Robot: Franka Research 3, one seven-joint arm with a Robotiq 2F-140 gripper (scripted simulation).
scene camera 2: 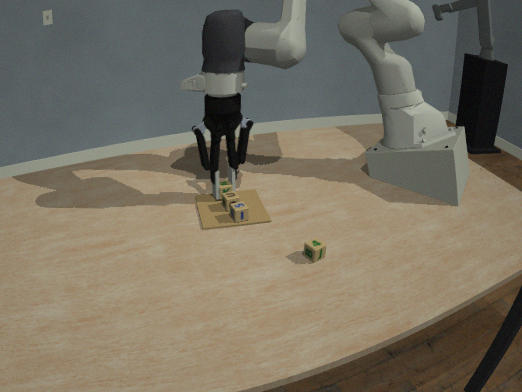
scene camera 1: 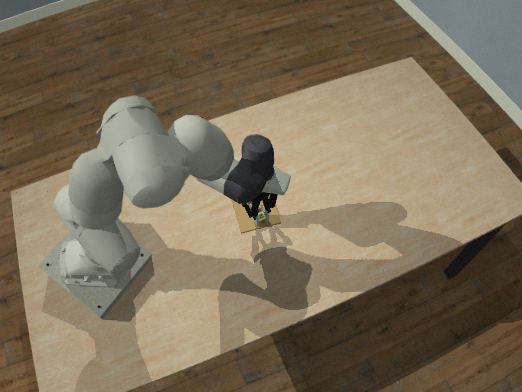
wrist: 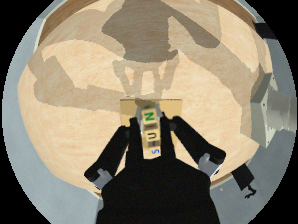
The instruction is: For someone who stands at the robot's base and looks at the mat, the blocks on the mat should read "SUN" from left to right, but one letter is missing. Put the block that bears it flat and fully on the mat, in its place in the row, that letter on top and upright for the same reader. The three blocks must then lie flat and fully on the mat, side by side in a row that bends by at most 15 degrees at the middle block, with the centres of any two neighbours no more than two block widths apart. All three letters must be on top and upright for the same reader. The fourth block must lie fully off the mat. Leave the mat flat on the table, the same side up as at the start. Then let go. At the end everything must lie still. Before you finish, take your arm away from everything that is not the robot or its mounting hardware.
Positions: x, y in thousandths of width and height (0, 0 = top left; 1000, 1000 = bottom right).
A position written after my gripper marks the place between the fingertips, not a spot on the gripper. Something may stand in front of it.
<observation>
In view: my gripper (scene camera 2: 430, 496) and a mat (scene camera 2: 409, 550).
The mat also shows in the wrist view (wrist: 431, 484). My gripper shows as well in the wrist view (wrist: 498, 493).
</observation>
